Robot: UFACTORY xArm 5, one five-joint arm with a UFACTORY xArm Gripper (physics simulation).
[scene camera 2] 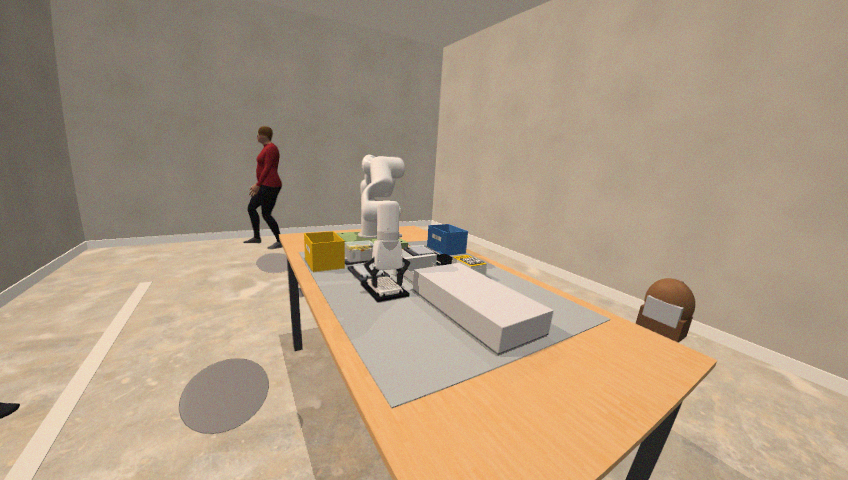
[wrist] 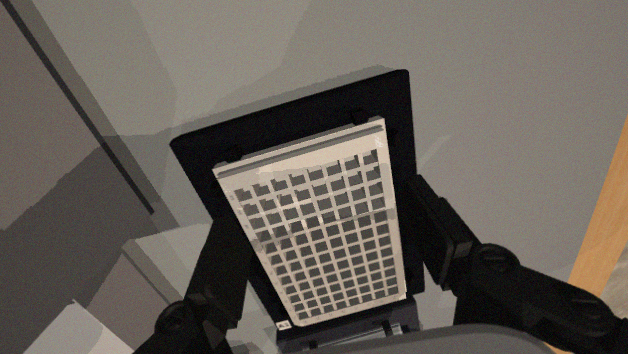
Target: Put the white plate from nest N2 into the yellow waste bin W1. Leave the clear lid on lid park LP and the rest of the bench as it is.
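Frame: origin at the arm's base, x left, y ahead, z down, level; millimetres.
Seen in the pictures: gripper, between the fingertips: (scene camera 2: 387, 286) (wrist: 320, 215); arm's base, origin of its link: (scene camera 2: 369, 235).
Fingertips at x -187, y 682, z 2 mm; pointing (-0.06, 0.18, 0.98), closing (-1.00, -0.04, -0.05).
Observation:
Pixels of each thing's middle, then the offset from my fingertips to it. "spot": a spot on its surface instead. Level surfaces: height alone.
- white plate, middle of its body: (wrist: 328, 242) (scene camera 2: 384, 285) dy -27, dx +0, dz +8 mm
- black nest, middle of its body: (wrist: 327, 233) (scene camera 2: 384, 287) dy -27, dx +0, dz +16 mm
- yellow waste bin, middle of its body: (scene camera 2: 323, 250) dy -383, dx -135, dz -32 mm
- clear piece, a spot on its surface: (wrist: 395, 330) spot: dy -138, dx -32, dz +10 mm
- grey mat, height of its surface: dz +28 mm
- blue bin, middle of its body: (scene camera 2: 446, 239) dy -388, dx +511, dz -32 mm
- small yellow-topped rack, middle of its body: (scene camera 2: 468, 266) dy -27, dx +379, dz -17 mm
- white container, middle of its body: (scene camera 2: 359, 251) dy -381, dx +29, dz -11 mm
A white plate (scene camera 2: 386, 286) (wrist: 320, 200) with a grid of square wells sits flat in a black nest (scene camera 2: 387, 297) (wrist: 295, 117). An A1 tag shows at its near left corner in the wrist view; no N2 label is readable. My gripper (scene camera 2: 387, 280) (wrist: 320, 215) is open, its two black fingers down on either side of the plate, with nothing gripped. The yellow waste bin (scene camera 2: 324, 252) stands behind and left of the nest in the scene view. A clear piece (wrist: 395, 330), seemingly the lid, shows partly at the wrist view's bottom edge; its park is mostly hidden.
A long pale box (scene camera 2: 476, 297) lies right of the nest on the grey mat (scene camera 2: 410, 362). Behind are a blue bin (scene camera 2: 447, 239), a small yellow-topped rack (scene camera 2: 470, 261) and a white container (scene camera 2: 358, 252). A person in red (scene camera 2: 268, 166) is beyond the table.

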